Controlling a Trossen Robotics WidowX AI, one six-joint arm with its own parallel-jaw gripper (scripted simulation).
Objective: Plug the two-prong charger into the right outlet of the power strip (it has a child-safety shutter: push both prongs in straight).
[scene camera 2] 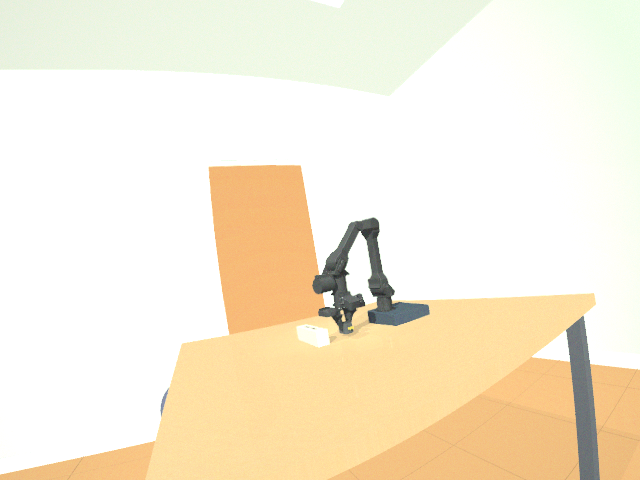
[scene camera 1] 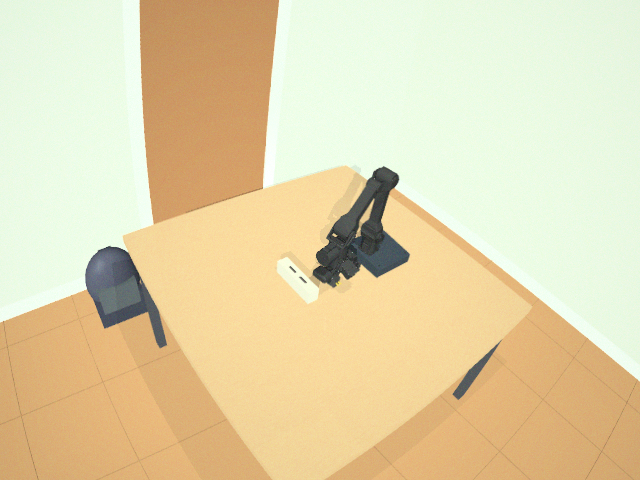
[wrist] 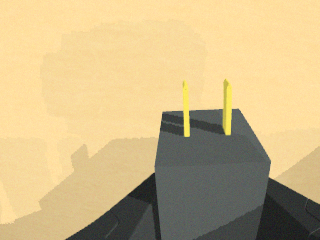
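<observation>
A charger is carried by the gripper, which can be seen in scene camera 1 and in the wrist view as well.
</observation>
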